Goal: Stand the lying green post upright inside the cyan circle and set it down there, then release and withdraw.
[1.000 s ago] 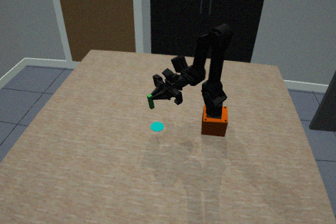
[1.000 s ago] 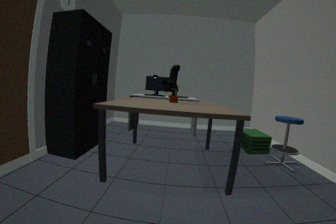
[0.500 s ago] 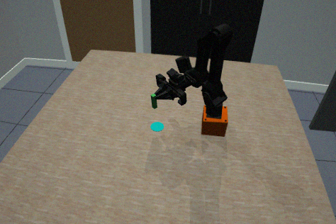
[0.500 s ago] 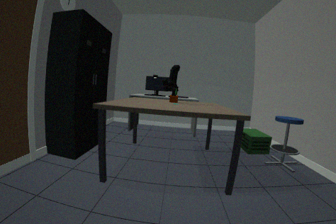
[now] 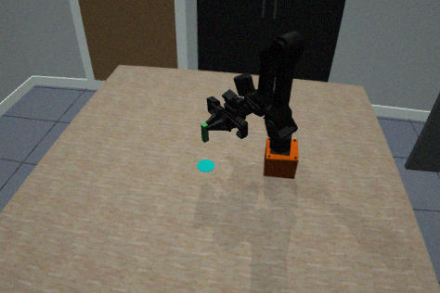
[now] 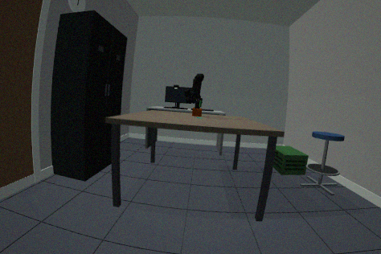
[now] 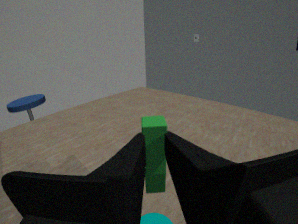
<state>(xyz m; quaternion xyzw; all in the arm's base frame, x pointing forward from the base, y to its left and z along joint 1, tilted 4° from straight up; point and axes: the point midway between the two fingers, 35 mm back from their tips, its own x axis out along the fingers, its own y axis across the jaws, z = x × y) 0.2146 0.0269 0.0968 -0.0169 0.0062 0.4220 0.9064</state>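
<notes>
The cyan circle is 16 cm below my gripper tip. The rest, counted from my gripper tip: green post: 2 cm below.
</notes>
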